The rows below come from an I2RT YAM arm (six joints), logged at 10 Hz.
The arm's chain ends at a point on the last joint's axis. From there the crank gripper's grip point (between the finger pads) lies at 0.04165 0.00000 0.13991 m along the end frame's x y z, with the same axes.
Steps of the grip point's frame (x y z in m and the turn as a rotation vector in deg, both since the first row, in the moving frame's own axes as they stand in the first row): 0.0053, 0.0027, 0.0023, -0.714, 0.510, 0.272; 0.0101, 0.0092, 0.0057, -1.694, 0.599, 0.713; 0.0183, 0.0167, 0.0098, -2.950, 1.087, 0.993; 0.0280, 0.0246, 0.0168, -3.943, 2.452, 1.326; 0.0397, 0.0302, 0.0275, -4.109, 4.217, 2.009; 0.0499, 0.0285, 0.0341, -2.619, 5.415, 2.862
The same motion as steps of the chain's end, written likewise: 0.0041, 0.0008, 0.0027, -0.714, 0.510, 0.272; 0.0087, 0.0045, 0.0062, -1.694, 0.599, 0.713; 0.0157, 0.0088, 0.0108, -2.950, 1.087, 0.993; 0.0222, 0.0140, 0.0191, -3.943, 2.452, 1.326; 0.0297, 0.0187, 0.0313, -4.109, 4.217, 2.009; 0.0371, 0.0198, 0.0388, -2.619, 5.415, 2.862
